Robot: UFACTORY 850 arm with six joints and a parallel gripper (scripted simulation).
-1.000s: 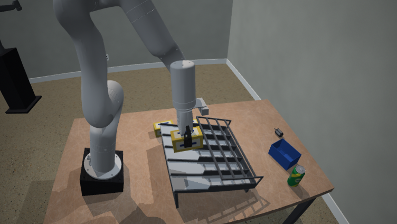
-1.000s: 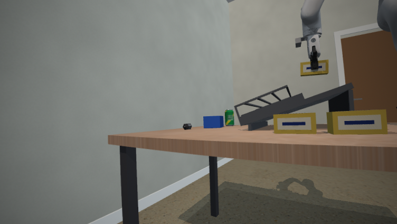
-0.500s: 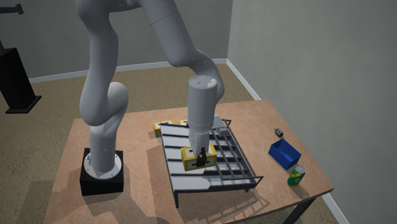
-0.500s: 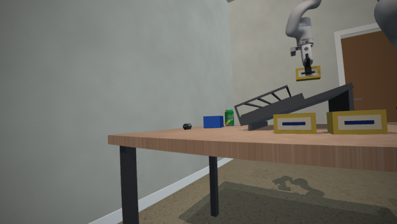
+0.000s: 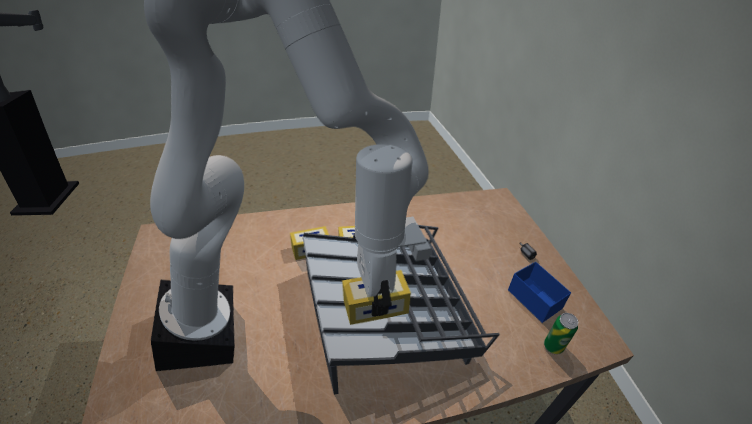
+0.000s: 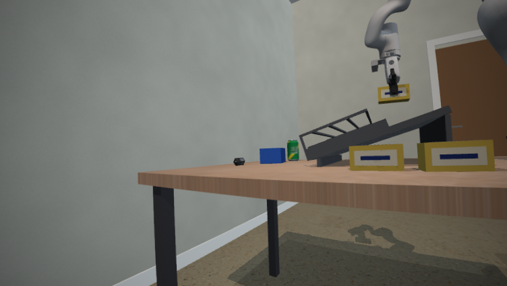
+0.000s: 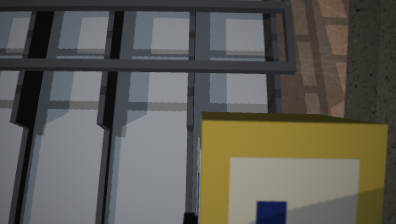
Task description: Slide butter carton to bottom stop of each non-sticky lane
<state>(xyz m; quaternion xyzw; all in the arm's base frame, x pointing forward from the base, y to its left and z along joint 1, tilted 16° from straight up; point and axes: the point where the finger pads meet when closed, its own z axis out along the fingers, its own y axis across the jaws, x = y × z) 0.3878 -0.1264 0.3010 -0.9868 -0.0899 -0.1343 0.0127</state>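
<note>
Now: the dark divider 170 mm below my hand, 40 mm behind it and 30 mm to the left of it. The rest, counted from my hand: small black object: 580 mm ahead, 420 mm to the left, 280 mm below.
</note>
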